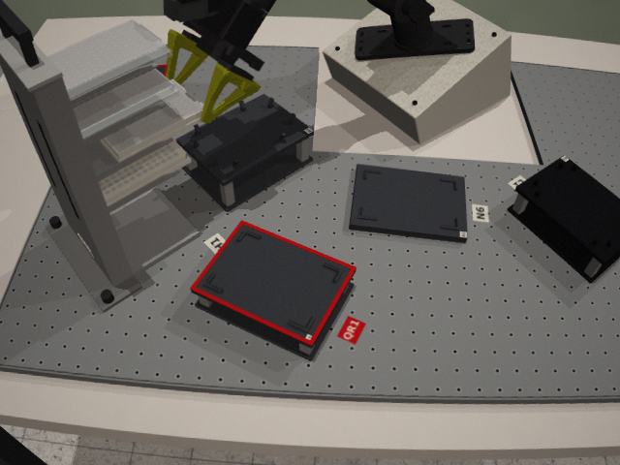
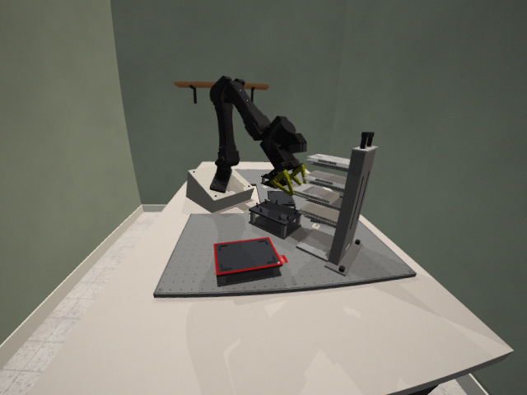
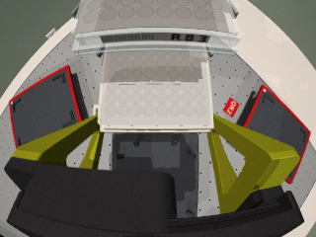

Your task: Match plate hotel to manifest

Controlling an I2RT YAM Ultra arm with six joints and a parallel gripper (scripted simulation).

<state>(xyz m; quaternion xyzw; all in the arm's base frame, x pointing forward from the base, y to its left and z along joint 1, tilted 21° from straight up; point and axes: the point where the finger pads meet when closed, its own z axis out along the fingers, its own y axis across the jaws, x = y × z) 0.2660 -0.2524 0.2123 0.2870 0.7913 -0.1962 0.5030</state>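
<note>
My gripper is now 110 mm above the black regrip nest RG, 60 mm past it and 50 mm to the right of it. Also, from my hand: RG label: 160 mm below, 140 mm behind, 120 mm to the left; then translucent plate: 110 mm above, 70 mm ahead, 60 mm to the right; then plate hotel H1: 130 mm ahead, 120 mm to the right.
</note>
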